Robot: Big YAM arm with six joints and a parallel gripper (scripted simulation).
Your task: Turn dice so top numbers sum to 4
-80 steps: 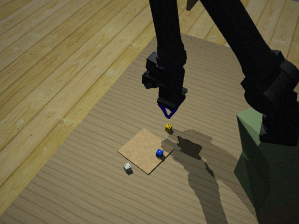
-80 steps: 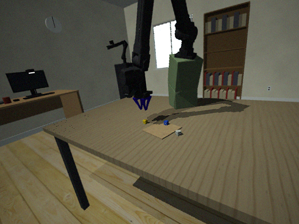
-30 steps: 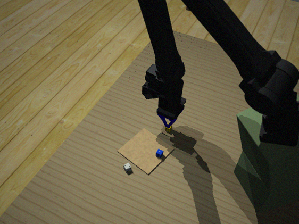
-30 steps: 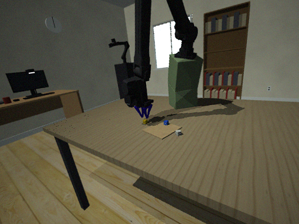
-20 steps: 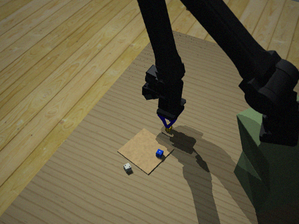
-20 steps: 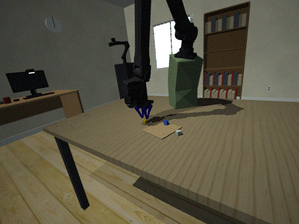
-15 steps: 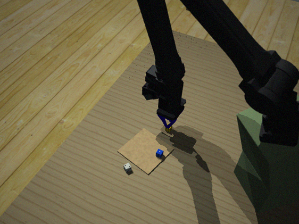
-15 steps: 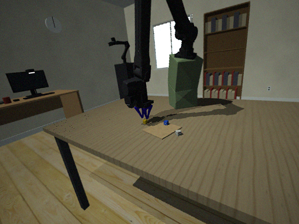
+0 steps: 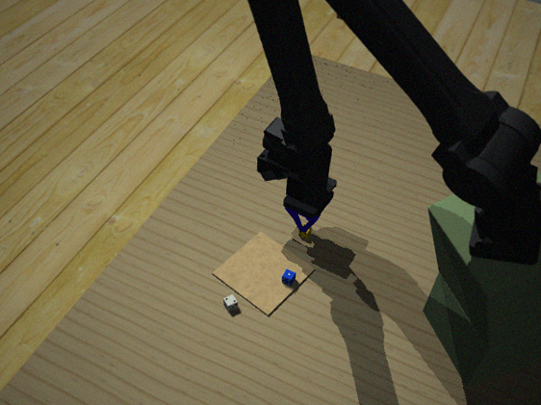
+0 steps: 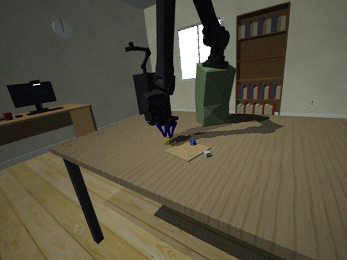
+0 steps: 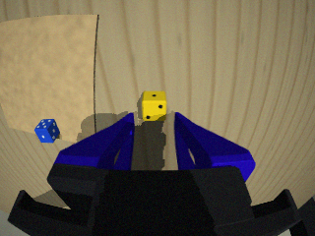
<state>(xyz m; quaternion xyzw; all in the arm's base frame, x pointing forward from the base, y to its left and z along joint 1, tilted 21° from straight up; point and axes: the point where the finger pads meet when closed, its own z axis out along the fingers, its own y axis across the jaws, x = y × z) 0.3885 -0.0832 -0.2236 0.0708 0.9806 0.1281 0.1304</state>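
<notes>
Now: hand 3 cm above the yellow die. The rest, counted from my hand: tan mat (12 cm to the left, 4 cm below, 4 cm ahead); blue die (12 cm to the left, 2 cm below, 1 cm behind); white die (22 cm to the left, 6 cm ahead, 3 cm below).
</notes>
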